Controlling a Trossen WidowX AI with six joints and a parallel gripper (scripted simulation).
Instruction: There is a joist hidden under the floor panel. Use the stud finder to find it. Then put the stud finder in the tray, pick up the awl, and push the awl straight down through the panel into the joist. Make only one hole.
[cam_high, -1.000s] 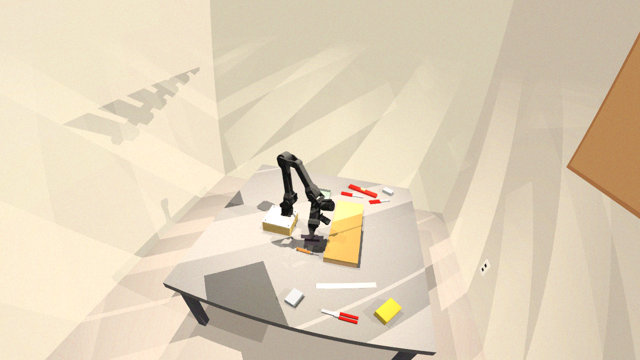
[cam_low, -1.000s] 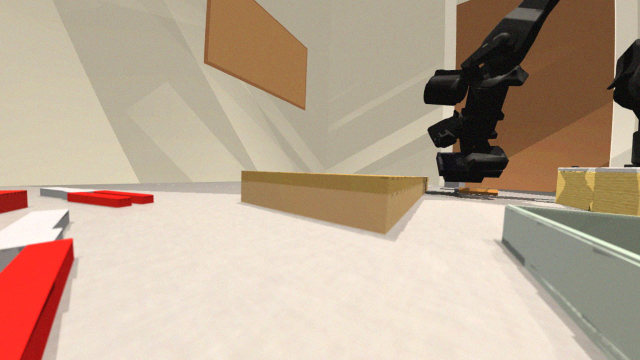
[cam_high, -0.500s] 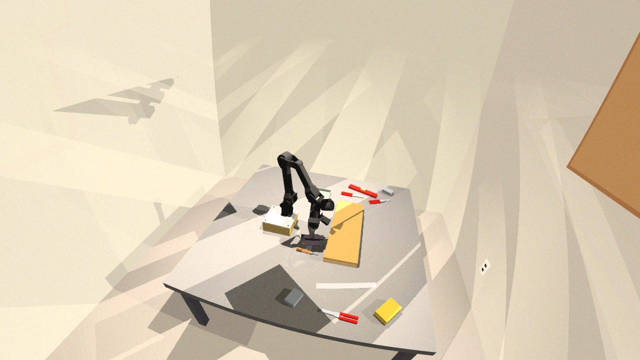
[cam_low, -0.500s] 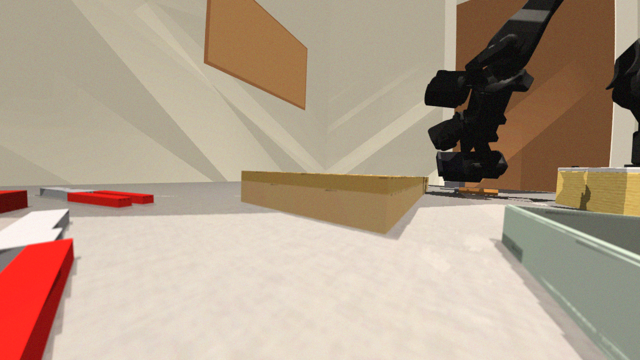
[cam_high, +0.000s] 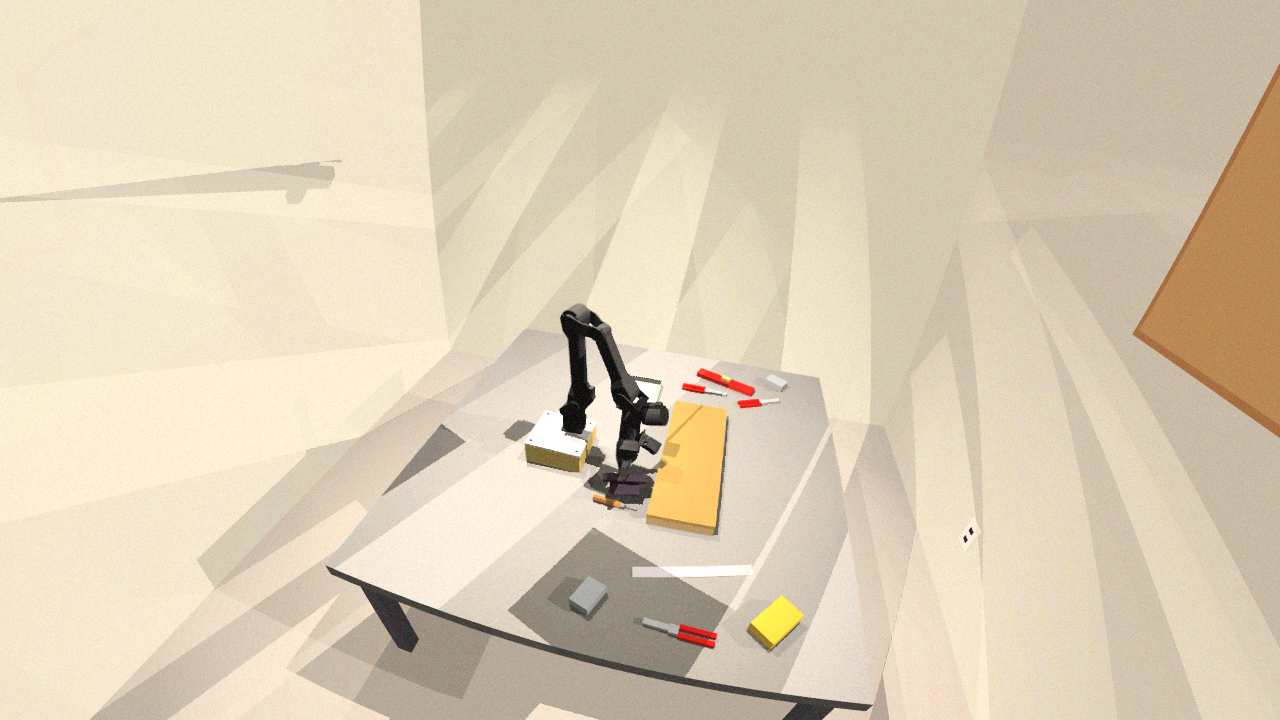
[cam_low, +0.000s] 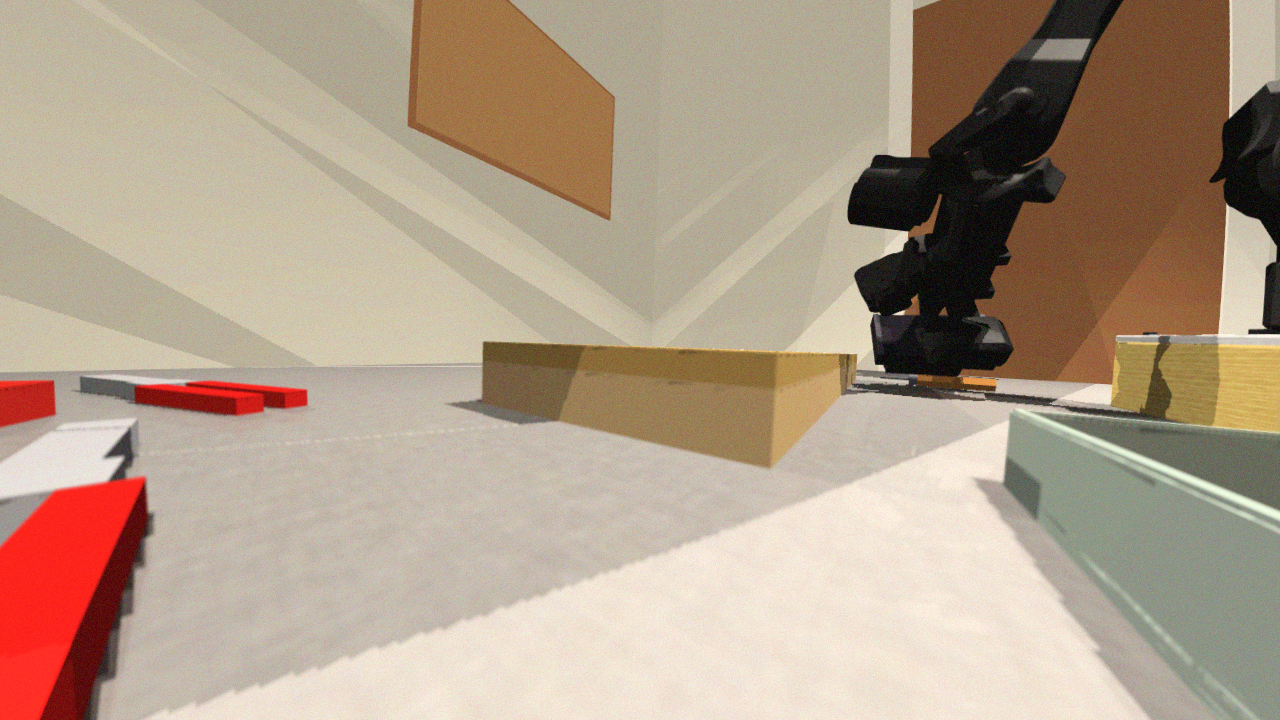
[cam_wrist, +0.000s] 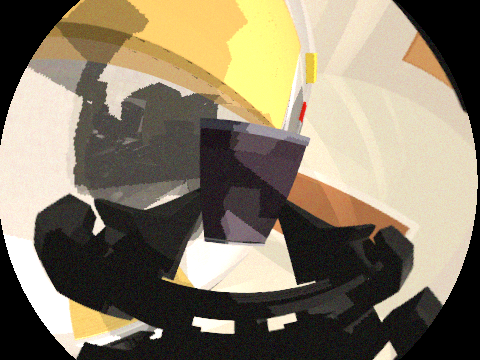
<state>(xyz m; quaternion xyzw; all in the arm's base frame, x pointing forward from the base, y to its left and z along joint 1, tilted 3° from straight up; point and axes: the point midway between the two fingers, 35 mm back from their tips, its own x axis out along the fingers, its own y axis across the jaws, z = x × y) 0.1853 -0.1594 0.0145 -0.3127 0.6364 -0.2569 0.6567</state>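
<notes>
Right now my gripper tip is 5 cm to the left of the awl and 5 cm above it. Also, from my gripper tip: white strip: 22 cm to the right, 21 cm ahead, 6 cm below; pale green tray: 49 cm to the left, 4 cm below, 1 cm behind; stud finder: 2 cm to the right, 2 cm below, 2 cm ahead.
</notes>
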